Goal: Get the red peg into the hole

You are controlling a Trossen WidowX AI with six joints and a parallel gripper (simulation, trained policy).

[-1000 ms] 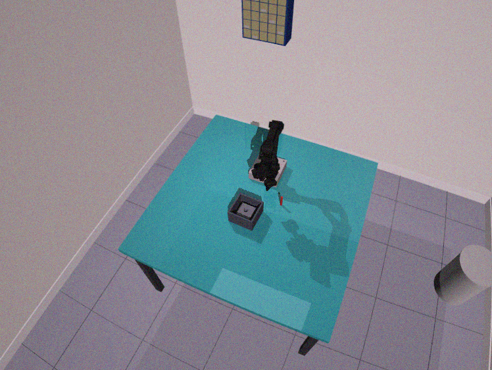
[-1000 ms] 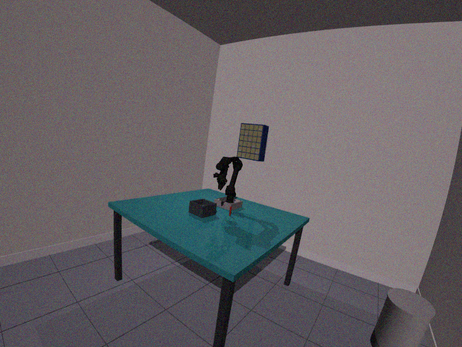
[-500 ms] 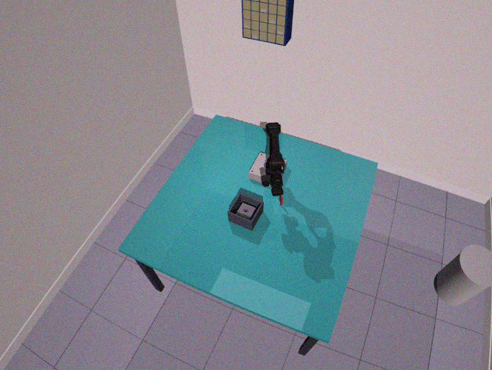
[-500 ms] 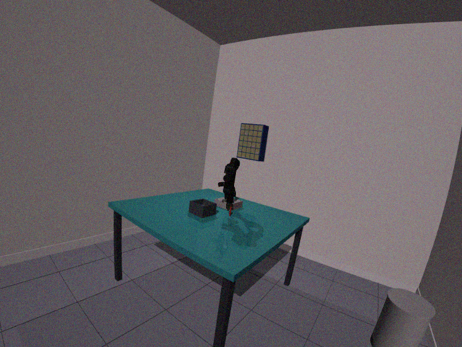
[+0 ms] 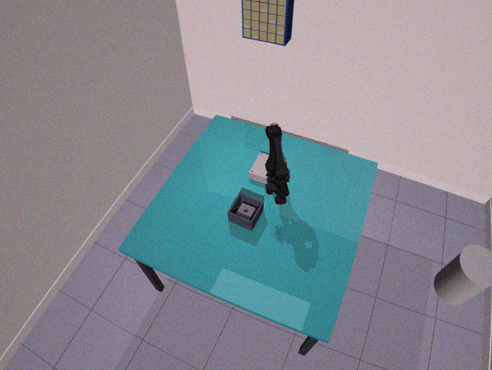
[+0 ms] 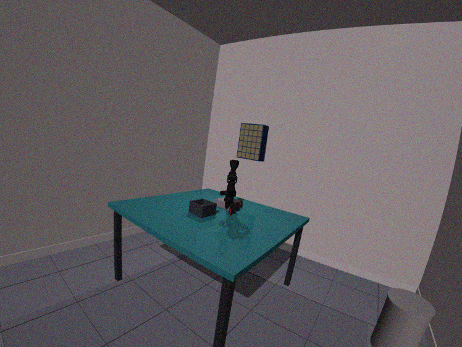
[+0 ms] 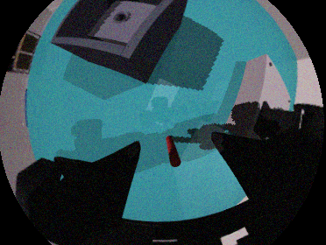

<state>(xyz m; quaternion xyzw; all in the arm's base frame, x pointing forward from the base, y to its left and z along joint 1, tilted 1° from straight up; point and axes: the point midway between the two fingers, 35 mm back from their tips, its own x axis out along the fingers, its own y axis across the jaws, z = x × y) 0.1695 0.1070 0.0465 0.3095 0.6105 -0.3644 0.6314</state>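
My gripper tip is 1 cm past the red peg, 3 cm to the right of it and 4 cm above it. From my gripper tip the other things lie so: grey plate 16 cm ahead, 13 cm to the right, 3 cm below; dark grey box 16 cm ahead, 13 cm to the right, 5 cm below.
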